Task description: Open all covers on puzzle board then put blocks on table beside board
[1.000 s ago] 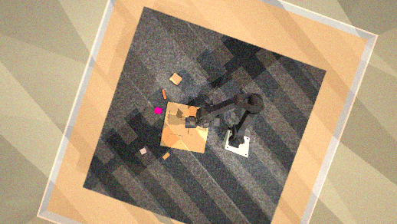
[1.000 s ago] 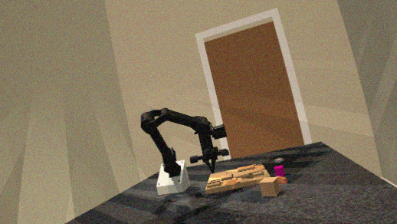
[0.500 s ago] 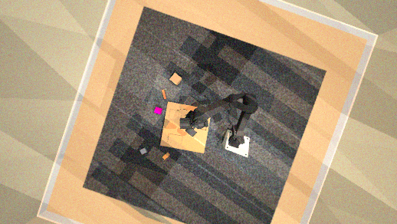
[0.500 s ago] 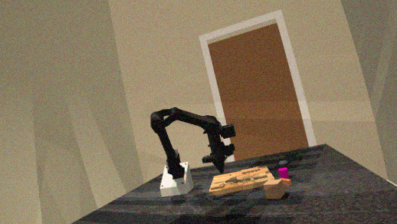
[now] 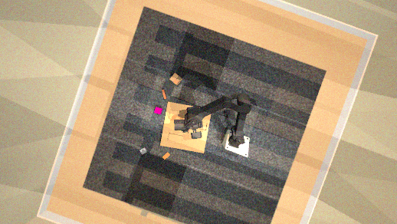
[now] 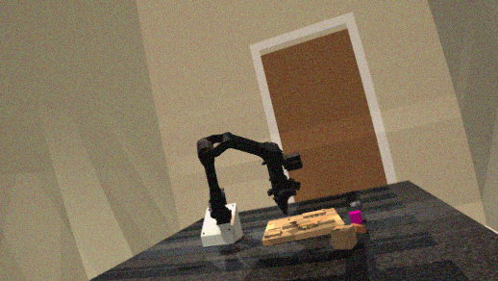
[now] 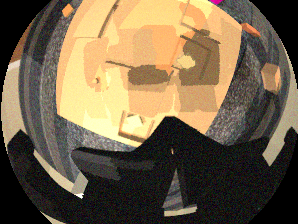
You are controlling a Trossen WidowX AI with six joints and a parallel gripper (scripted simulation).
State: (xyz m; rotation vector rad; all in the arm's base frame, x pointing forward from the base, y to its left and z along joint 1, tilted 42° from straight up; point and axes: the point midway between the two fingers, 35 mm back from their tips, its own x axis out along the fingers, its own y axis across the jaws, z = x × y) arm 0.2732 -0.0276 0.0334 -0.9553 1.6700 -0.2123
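The tan wooden puzzle board lies 50 mm ahead of my gripper tip, 50 mm to the left of it and 60 mm below it. The rest, counted from my gripper tip: tan cube 210 mm ahead, 220 mm to the right, 50 mm below; magenta block 250 mm ahead, 20 mm to the left, 60 mm below; orange block 250 mm ahead, 100 mm to the right, 70 mm below.
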